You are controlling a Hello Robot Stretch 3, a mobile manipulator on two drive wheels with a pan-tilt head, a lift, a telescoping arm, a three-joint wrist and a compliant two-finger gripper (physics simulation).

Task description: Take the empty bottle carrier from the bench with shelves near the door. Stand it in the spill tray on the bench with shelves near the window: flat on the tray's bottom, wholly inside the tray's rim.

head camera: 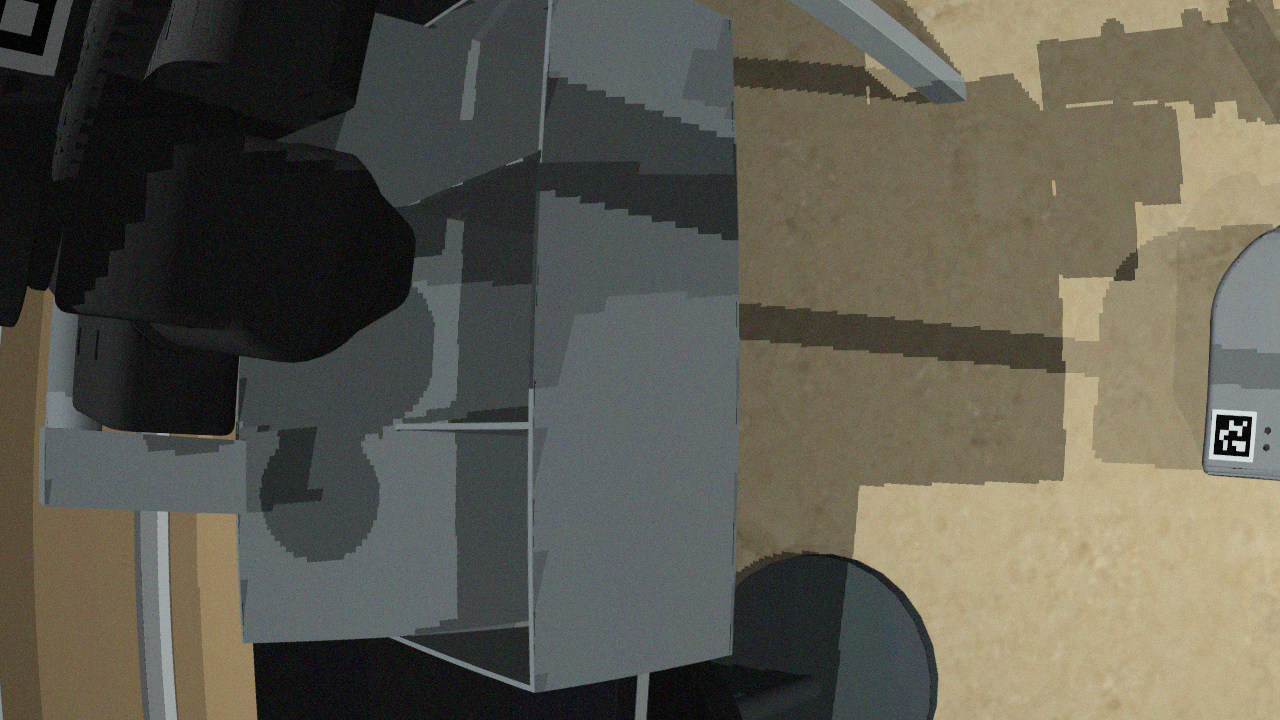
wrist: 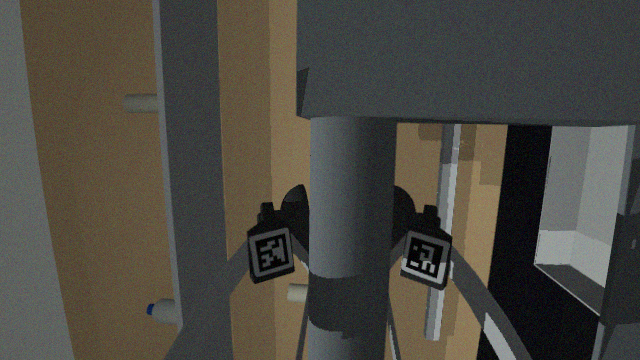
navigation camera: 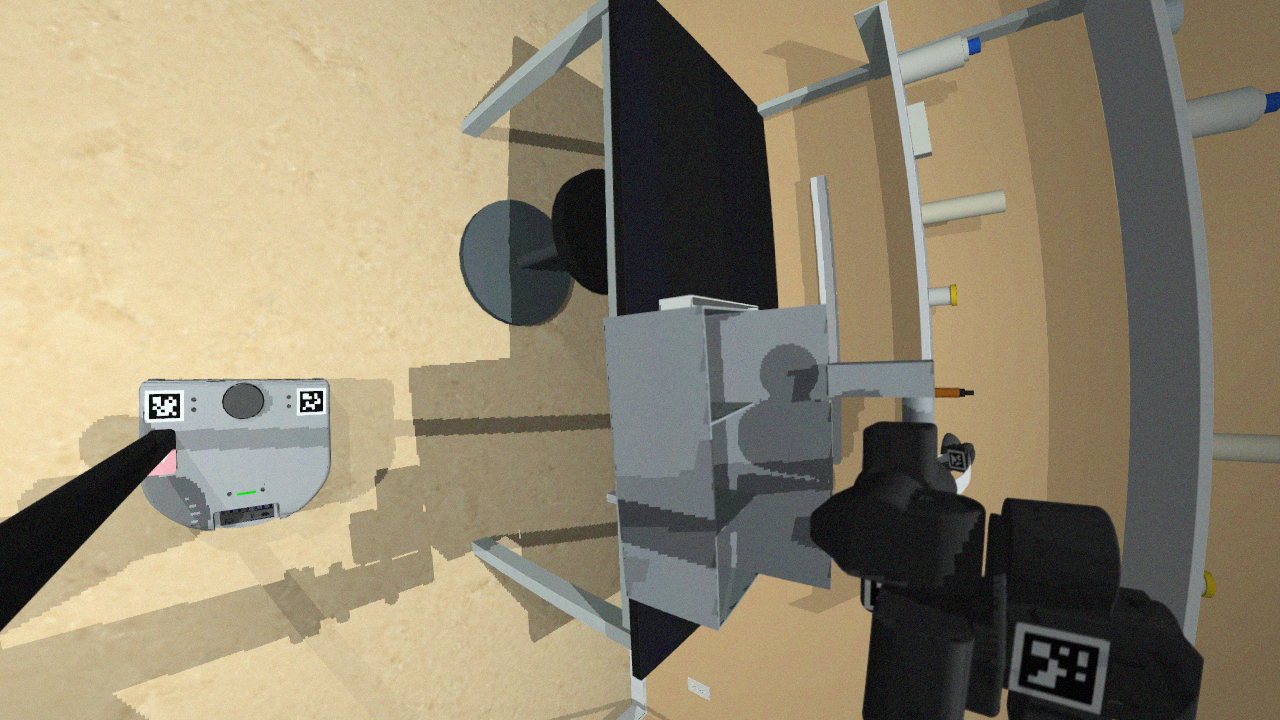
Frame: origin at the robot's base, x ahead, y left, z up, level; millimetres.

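Seen in the pictures: robot's base at its link origin: [navigation camera: 243,399].
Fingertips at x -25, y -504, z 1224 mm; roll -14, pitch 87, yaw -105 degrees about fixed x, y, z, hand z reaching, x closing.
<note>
Offsets run from my fingertips to a thing's top centre. "*": to the spot under its first point. Level surfaces: height alone.
The grey bottle carrier {3 mm ahead, 98 mm left, 12 mm up} [head camera: 631,429] [navigation camera: 662,402] [wrist: 465,60] hangs by its round handle {* 51 mm ahead, 107 mm left, 2 mm down} [navigation camera: 917,410] [wrist: 352,165] over the dark bench top {461 mm down} [head camera: 402,680] [navigation camera: 680,179] [wrist: 520,200]. Its compartments look empty. My gripper [wrist: 347,209] is shut on that handle, one finger on each side; in the head view the wrist hides the fingers. The pale spill tray {36 mm ahead, 295 mm right, 385 mm down} [navigation camera: 689,301] [wrist: 605,155] is on the bench. In the navigation view its rim shows past the carrier's edge and the carrier hides the rest. I cannot make out the tray in the head view.
A wall shelf [navigation camera: 904,179] with bottles and an upper shelf {434 mm up} [navigation camera: 1154,268] [wrist: 192,150] run along the wall beyond the bench. A stool [head camera: 850,626] [navigation camera: 510,259] stands at the bench's front. Bench legs {* 910 mm ahead, 47 mm right, 804 mm down} [navigation camera: 537,71] reach out low. My base [head camera: 1248,358] [navigation camera: 250,465] is on the floor in front.
</note>
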